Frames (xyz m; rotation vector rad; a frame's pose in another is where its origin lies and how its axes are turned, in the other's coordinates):
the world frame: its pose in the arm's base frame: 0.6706 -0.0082 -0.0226 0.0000 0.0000 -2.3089
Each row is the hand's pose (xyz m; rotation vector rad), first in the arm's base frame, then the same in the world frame.
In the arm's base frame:
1: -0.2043 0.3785 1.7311 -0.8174 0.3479 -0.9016
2: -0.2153 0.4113 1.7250 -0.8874 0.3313 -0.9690
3: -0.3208 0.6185 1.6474 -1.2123 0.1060 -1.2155
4: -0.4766 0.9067 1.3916 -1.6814 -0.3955 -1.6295
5: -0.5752 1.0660 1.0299 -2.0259 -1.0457 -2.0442
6: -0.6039 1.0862 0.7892 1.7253 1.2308 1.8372
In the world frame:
1: 0.3026 -0.9074 1.7537 -0.6723 -0.6289 1.2576
2: 0.2858 -0.9376 1.7476 -0.6755 -0.6916 1.1721
3: 0.2035 -1.1551 1.6700 -0.5646 -1.0249 0.8295
4: 0.0951 -1.4643 1.4142 -0.2734 -1.4581 0.1866
5: 0.0436 -1.6444 1.0525 0.1026 -1.7033 -0.5354
6: 0.0480 -1.6792 0.8118 0.3602 -1.7471 -0.9925

